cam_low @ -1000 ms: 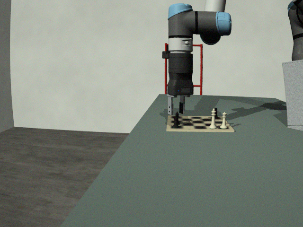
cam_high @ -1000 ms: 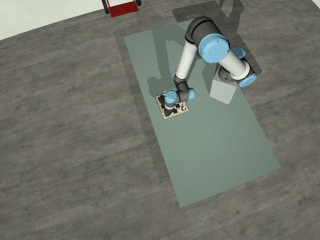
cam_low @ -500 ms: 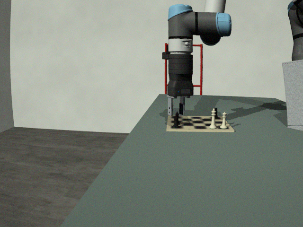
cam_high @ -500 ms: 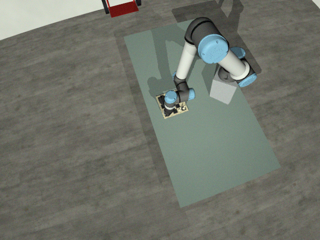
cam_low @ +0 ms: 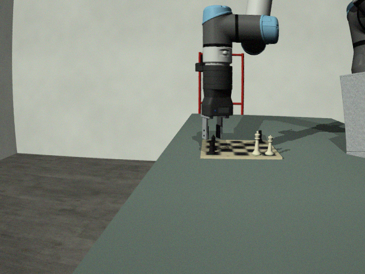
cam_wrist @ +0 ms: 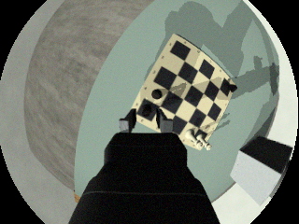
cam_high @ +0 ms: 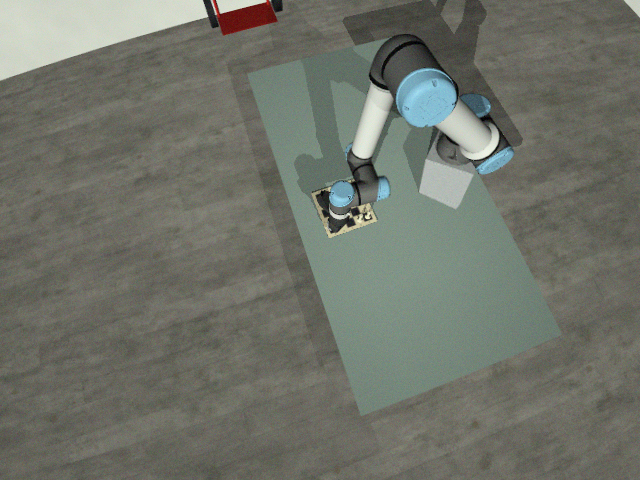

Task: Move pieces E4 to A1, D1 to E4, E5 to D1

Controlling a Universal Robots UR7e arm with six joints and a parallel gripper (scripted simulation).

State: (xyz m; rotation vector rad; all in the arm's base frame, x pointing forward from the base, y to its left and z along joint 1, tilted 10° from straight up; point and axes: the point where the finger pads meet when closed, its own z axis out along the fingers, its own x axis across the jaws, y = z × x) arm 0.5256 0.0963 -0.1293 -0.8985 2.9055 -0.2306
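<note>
The dark piece lies 4 cm below my hand. Round my hand: white king 12 cm behind, 3 cm below, 1 cm to the right; then white queen 16 cm behind, 3 cm below, 2 cm to the right; then chessboard 8 cm to the right, 7 cm behind, 6 cm below.
</note>
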